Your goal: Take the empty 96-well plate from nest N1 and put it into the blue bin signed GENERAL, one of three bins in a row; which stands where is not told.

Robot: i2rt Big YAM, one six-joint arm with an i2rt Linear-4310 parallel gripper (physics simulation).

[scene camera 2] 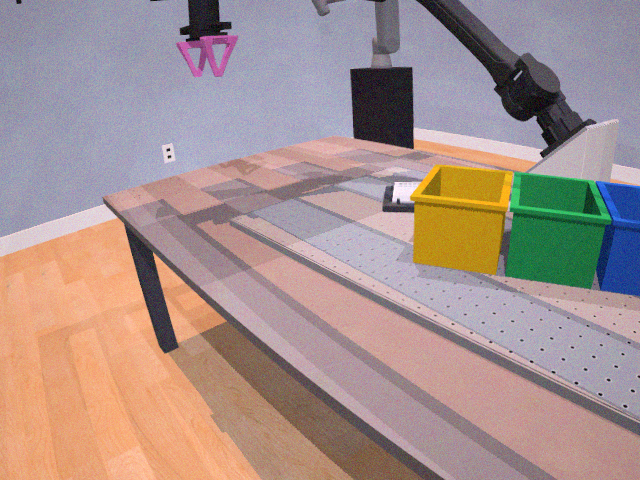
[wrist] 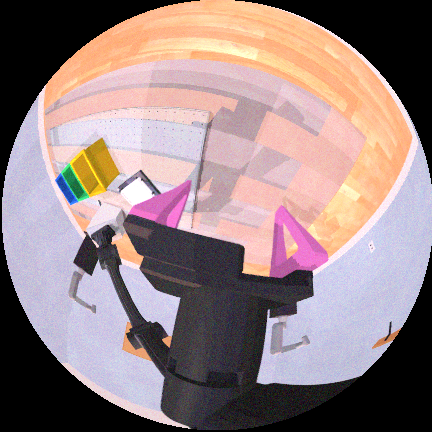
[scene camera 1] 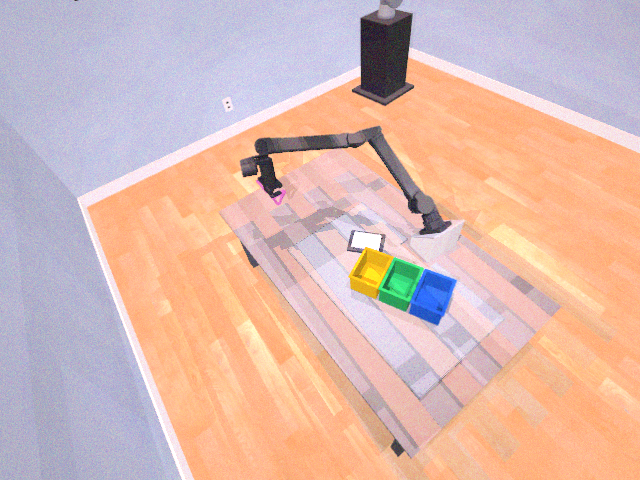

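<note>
The 96-well plate is white and sits in a dark nest beside the yellow bin. No nest label is readable. The blue bin stands at the end of the row, beside the green bin. No sign shows on it; part of it is cut off in the scene camera 2 view. My gripper has magenta fingers. It is open and empty, high above the table's far left end, well away from plate and bins.
The green bin is in the middle of the row, the yellow bin at the end nearest the nest. The arm's pale base mount stands behind the bins.
</note>
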